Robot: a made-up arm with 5 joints.
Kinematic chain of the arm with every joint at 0, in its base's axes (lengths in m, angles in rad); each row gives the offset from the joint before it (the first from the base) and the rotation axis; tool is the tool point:
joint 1: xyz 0 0 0.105 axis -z
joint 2: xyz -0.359 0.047 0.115 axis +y
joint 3: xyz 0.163 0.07 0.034 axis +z
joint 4: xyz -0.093 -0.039 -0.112 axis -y
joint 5: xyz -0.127 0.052 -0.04 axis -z
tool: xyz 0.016 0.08 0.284
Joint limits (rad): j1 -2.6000..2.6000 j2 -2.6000..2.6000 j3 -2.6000..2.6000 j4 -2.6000..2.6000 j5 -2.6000..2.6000
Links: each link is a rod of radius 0.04 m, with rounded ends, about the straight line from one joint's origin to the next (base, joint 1, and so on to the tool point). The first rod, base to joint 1, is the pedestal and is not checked.
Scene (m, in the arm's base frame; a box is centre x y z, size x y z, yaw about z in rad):
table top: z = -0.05
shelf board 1: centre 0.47 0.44 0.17 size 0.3 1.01 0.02 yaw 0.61
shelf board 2: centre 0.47 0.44 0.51 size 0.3 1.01 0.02 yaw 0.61
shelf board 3: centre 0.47 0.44 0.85 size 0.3 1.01 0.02 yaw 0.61
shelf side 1: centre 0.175 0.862 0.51 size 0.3 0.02 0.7 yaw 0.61
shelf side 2: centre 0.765 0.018 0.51 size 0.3 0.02 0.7 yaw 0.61
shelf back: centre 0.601 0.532 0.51 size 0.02 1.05 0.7 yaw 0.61
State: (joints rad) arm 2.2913 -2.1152 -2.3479 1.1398 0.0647
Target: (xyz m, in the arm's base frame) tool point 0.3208 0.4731 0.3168
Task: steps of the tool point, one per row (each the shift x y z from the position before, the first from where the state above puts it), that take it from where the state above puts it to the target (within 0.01 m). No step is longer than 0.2 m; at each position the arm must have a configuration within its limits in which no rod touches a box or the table.
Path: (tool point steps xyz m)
1: -0.1314 0.0291 0.0435
2: -0.1020 -0.0270 -0.0027
3: -0.0550 -0.0473 -0.0500
4: -0.0163 -0.0318 -0.0919
5: -0.0056 0.0040 -0.1227
6: -0.0278 0.0353 -0.1383
7: -0.0707 0.0410 -0.1380
8: 0.0422 0.0319 0.1176
9: 0.0172 0.0512 0.0929
10: 0.0087 0.0655 0.0499
11: 0.0145 0.0639 0.0004
12: 0.0252 0.0426 -0.0425
13: 0.0298 0.0080 -0.0695

